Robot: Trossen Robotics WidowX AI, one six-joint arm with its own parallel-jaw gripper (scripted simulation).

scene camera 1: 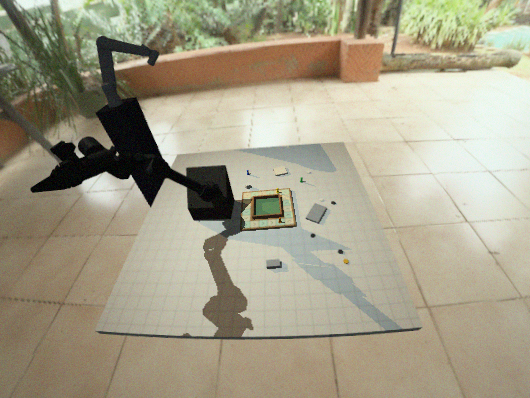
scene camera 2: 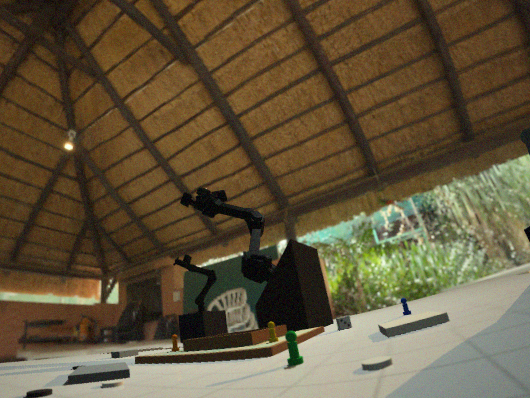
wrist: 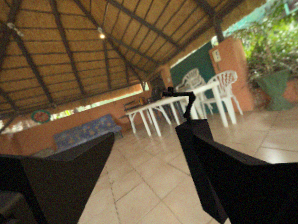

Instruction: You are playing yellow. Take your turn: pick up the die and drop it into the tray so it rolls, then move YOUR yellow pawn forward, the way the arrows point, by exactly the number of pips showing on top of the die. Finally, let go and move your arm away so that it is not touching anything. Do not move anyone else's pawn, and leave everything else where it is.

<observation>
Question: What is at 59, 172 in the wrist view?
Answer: My gripper.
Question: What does my gripper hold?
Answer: Nothing.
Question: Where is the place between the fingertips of my gripper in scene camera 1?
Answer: At 31, 190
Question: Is my gripper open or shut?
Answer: Open.
</observation>
